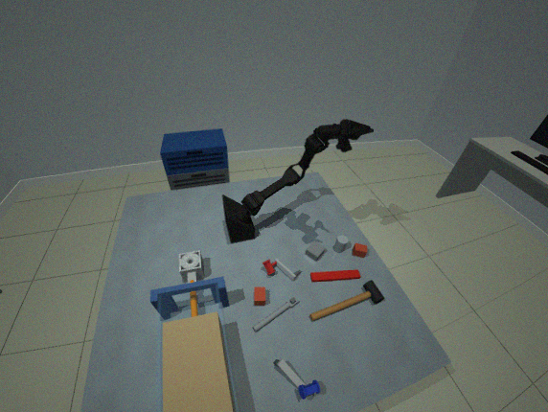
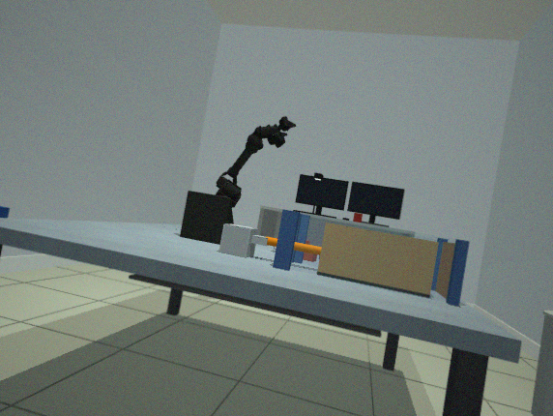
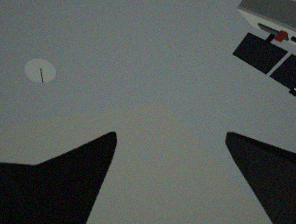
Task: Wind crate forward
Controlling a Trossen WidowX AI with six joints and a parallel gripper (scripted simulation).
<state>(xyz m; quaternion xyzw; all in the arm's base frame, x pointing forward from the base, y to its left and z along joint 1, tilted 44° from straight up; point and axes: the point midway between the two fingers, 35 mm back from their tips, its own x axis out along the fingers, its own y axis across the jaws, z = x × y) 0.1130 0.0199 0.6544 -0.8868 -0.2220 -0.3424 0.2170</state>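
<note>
Now: gripper tip 570 mm above the red-knobbed winch handle, 360 mm to the left of it and 130 mm short of it. Round my gripper tip: grey cube: 580 mm below, 170 mm to the right, 90 mm ahead; red bar: 590 mm below, 240 mm ahead, 130 mm to the right; red knob: 570 mm below, 410 mm to the right, 110 mm ahead.
</note>
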